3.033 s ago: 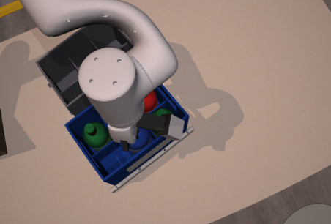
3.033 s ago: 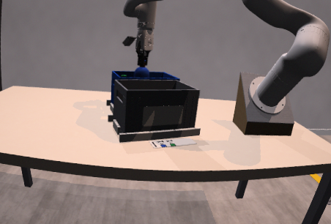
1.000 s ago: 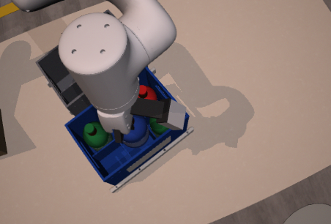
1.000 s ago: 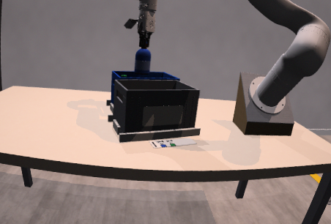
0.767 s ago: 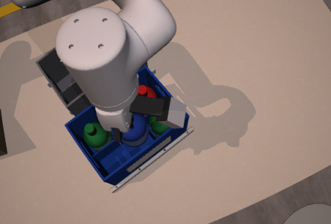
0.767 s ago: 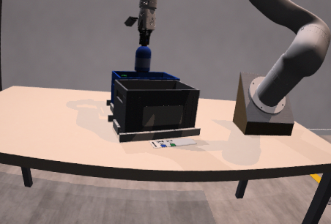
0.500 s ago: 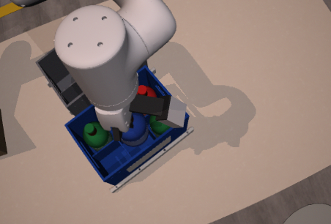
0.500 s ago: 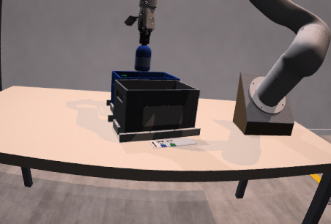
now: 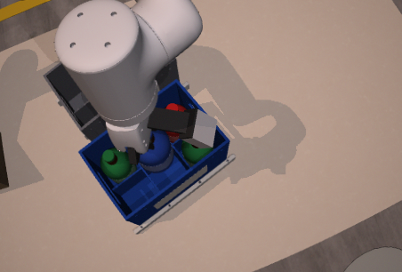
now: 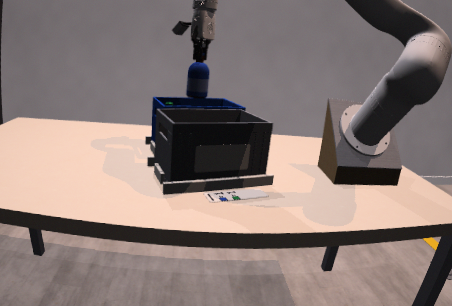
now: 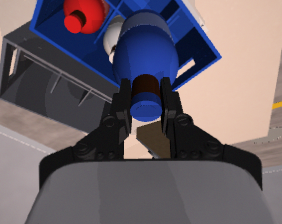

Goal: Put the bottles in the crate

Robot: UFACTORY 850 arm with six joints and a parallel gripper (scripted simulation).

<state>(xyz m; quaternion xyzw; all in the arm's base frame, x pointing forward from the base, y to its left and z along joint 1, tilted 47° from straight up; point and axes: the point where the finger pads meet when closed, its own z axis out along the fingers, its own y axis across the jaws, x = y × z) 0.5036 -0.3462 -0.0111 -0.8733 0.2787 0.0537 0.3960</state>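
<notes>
Right now the blue-label bottle is 70 mm below my hand. Round my hand: white bottle (250 mm below, 70 mm to the left, 10 mm behind); blue crate (250 mm below, 30 mm to the left); green-label bottle (250 mm below, 90 mm ahead, 10 mm to the left).
</notes>
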